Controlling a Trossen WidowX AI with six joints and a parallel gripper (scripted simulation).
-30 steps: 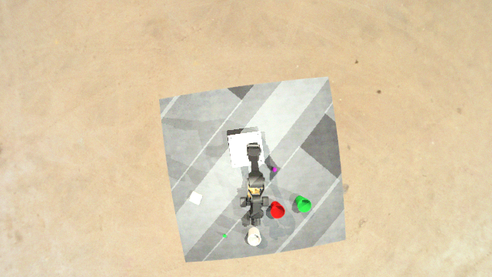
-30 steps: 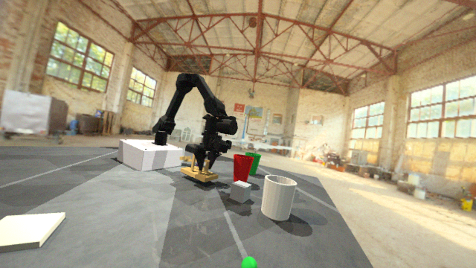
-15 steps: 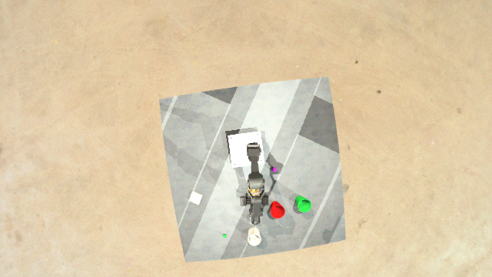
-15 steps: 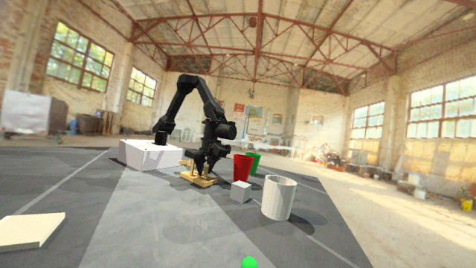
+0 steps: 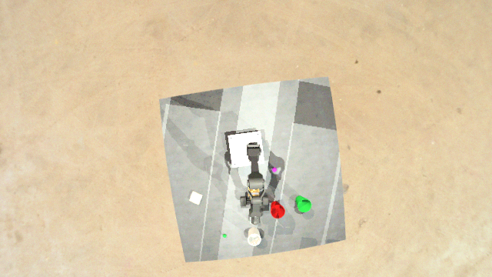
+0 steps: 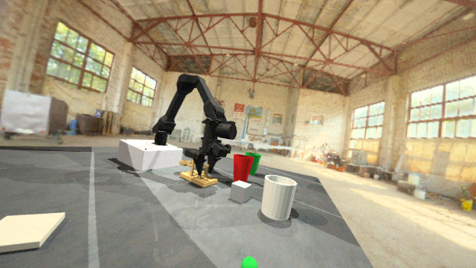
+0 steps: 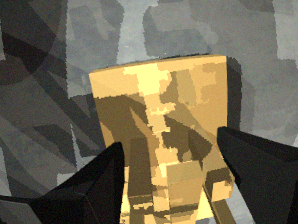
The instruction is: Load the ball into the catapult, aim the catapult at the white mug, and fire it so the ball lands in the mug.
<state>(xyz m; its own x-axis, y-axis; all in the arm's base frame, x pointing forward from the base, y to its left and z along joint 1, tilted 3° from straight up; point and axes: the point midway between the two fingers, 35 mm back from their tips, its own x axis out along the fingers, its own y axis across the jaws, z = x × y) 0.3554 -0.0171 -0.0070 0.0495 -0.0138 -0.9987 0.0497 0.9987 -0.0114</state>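
The magenta ball lies 180 mm behind my gripper tip, 160 mm to the left of it and 20 mm below it. Also, from my gripper tip: grey cube: 170 mm ahead, 10 mm to the right, 10 mm below; red cup: 90 mm ahead, 150 mm to the left; wooden catapult: 70 mm behind, 20 mm to the left, 20 mm above.
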